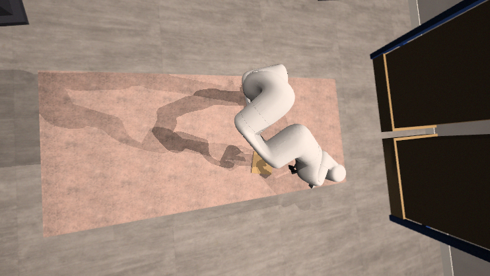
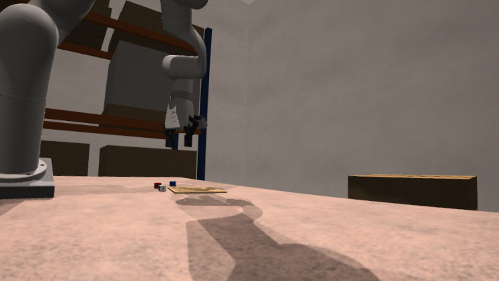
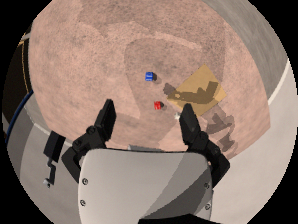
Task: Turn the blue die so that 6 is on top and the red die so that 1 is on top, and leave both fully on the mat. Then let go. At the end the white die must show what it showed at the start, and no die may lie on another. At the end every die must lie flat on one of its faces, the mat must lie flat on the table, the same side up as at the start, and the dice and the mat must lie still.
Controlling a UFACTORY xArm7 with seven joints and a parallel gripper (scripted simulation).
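The blue die lies 20 mm behind my hand and 140 mm below it. From my hand the other things lie so: tan mat: 40 mm behind, 150 mm to the right, 140 mm below; red die: 100 mm behind, 50 mm to the right, 140 mm below; white die: 120 mm behind, 120 mm to the right, 140 mm below.
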